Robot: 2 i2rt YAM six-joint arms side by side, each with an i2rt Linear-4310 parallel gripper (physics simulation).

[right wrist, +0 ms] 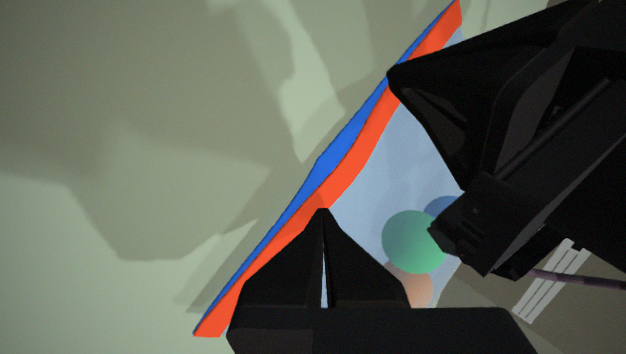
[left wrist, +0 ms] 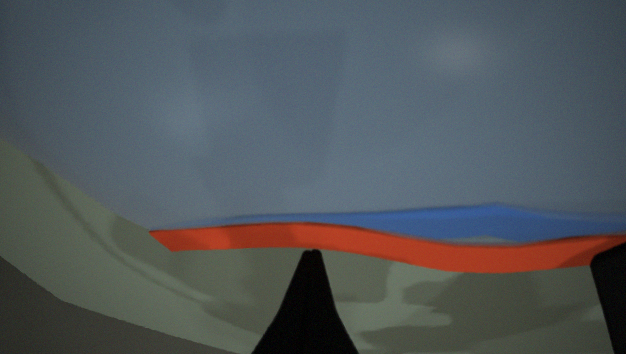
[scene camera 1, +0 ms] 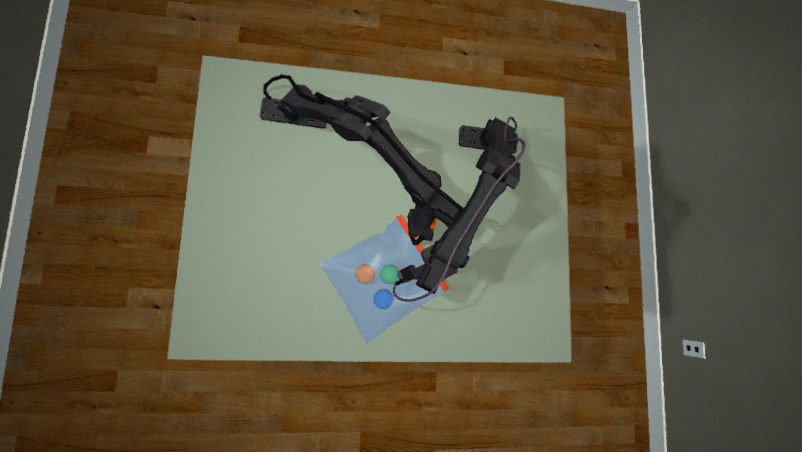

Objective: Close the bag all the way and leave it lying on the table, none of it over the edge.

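The translucent blue bag (scene camera 1: 345, 291) (left wrist: 270, 125) (right wrist: 390, 150) lies flat within the table top. Its red strip (scene camera 1: 402, 224) (left wrist: 450, 257) (right wrist: 345, 175) runs along the mouth. A blue strip (left wrist: 430, 222) (right wrist: 340, 145) shows beside it, with a gap between the grippers. Table shows through this gap in the left wrist view. My left gripper (left wrist: 313, 257) (right wrist: 391, 77) is shut with its tip at the red strip; its tip is hidden in the scene view. My right gripper (scene camera 1: 416, 241) (right wrist: 323, 215) is shut at the red strip, nearer the other mouth corner. Whether either touches is unclear.
Green (scene camera 1: 389, 274) (right wrist: 414, 241), orange (scene camera 1: 365, 274) (right wrist: 419, 287) and blue (scene camera 1: 383, 298) (right wrist: 444, 206) balls are inside the bag. Both arms reach in close together from the far side of the pale green table (scene camera 1: 235, 224). A purple cable (scene camera 1: 407, 300) loops over the bag.
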